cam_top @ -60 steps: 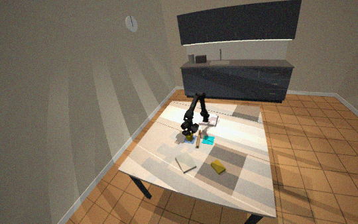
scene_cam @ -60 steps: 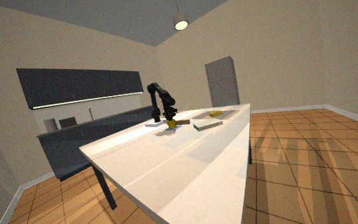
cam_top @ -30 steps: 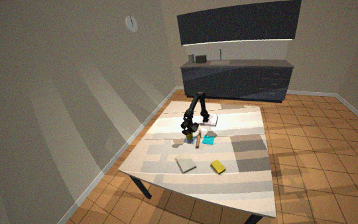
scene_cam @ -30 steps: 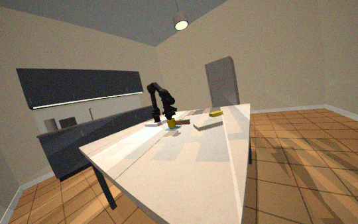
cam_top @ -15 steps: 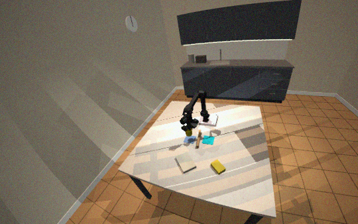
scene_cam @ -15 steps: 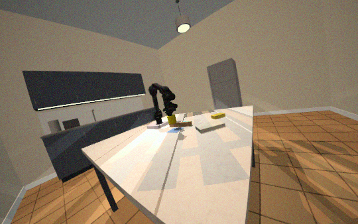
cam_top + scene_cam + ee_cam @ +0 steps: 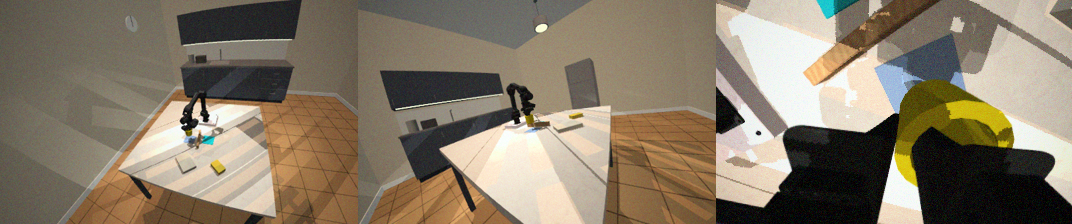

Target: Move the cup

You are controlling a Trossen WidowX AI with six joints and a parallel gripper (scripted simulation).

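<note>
Right now the cyan pad is 180 mm to the left of my gripper tip and 100 mm below it. Also, from my gripper tip: wooden bar (10 mm ahead, 80 mm to the left, 90 mm below); then white book (310 mm ahead, 50 mm to the left, 80 mm below); then olive-yellow cup (20 mm ahead, 20 mm to the right).
</note>
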